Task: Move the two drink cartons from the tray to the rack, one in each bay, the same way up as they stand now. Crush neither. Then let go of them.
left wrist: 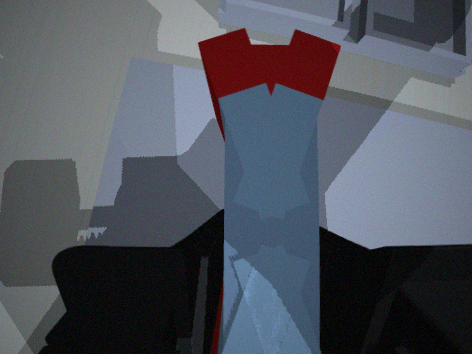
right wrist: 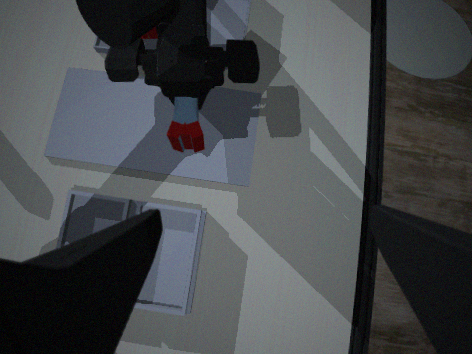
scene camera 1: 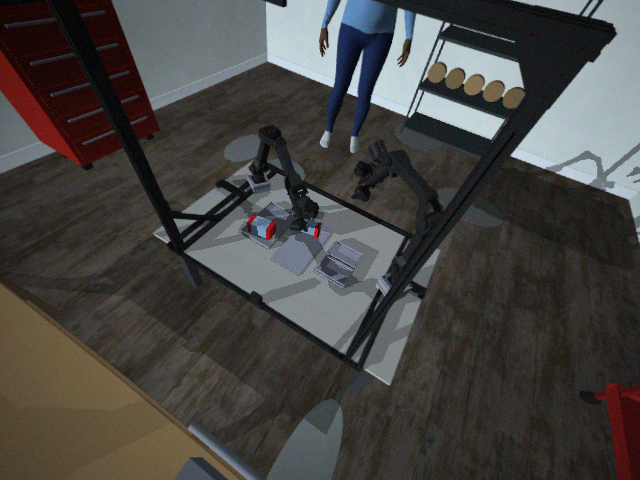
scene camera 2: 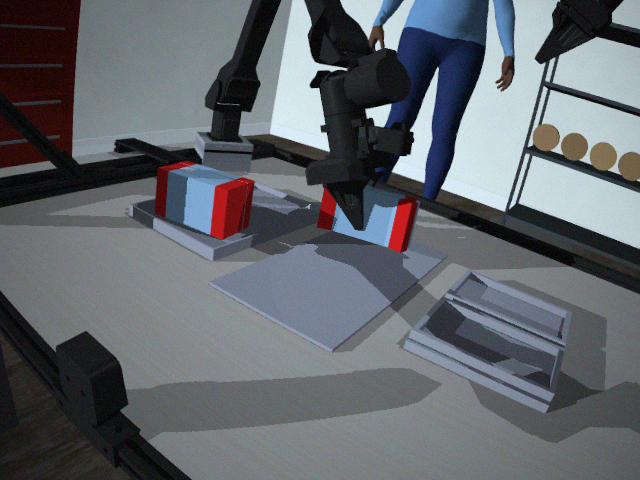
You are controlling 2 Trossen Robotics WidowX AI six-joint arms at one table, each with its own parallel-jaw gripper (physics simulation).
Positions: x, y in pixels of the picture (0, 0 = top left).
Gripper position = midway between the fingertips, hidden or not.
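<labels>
The right gripper appears in the right wrist view (265, 218), in scene camera 1 (354, 190) and in scene camera 2 (537, 61), while in the left wrist view the right gripper is out of frame. A flat grey mat (scene camera 1: 297, 251) has a spot that is the same spot as the mat (right wrist: 116, 119). For a grey tray (right wrist: 220, 28), that is the same spot as the tray (scene camera 2: 273, 205).
</labels>
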